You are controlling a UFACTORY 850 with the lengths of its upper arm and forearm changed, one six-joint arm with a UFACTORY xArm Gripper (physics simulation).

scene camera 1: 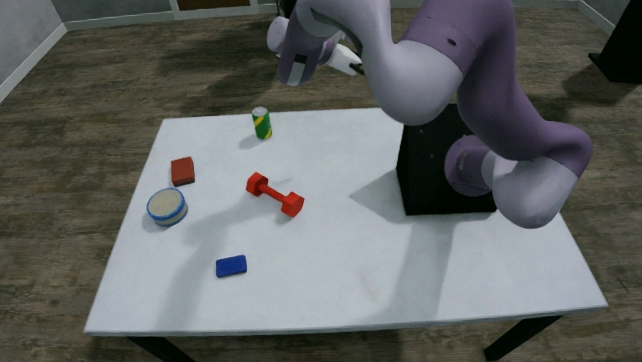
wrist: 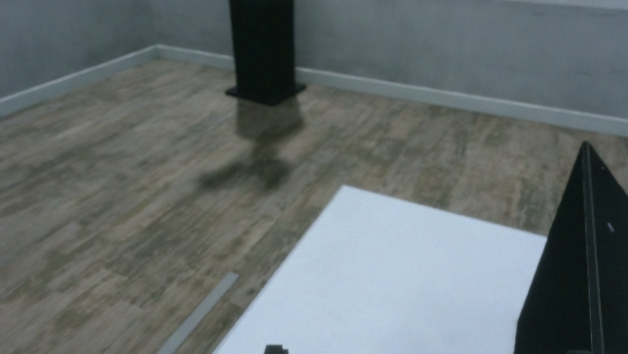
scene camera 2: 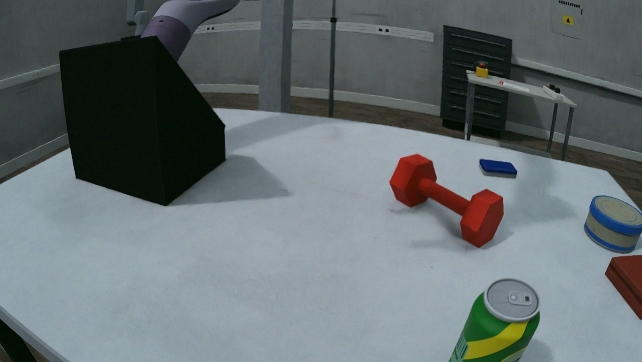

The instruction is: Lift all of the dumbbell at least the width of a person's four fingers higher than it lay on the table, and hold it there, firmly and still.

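A red dumbbell (scene camera 1: 274, 193) (scene camera 2: 445, 197) with hexagonal heads lies on its side on the white table (scene camera 1: 330, 280) (scene camera 2: 150, 260), near the middle in scene camera 1 and right of centre in scene camera 2. It does not show in the wrist view. My gripper (scene camera 1: 357, 69) is high up and well away from the dumbbell, partly hidden behind the arm in scene camera 1. In the wrist view, small dark fingertips of the gripper (wrist: 428, 350) show far apart at the bottom edge, so it looks open, with no object between them.
A green and yellow can (scene camera 1: 262, 124) (scene camera 2: 497, 335), a red-brown block (scene camera 1: 182, 171) (scene camera 2: 627, 280), a round tin (scene camera 1: 167, 206) (scene camera 2: 613, 225) and a blue block (scene camera 1: 231, 266) (scene camera 2: 498, 168) stand around the dumbbell. The black base block (scene camera 1: 425, 170) (scene camera 2: 125, 125) (wrist: 565, 280) carries the arm.
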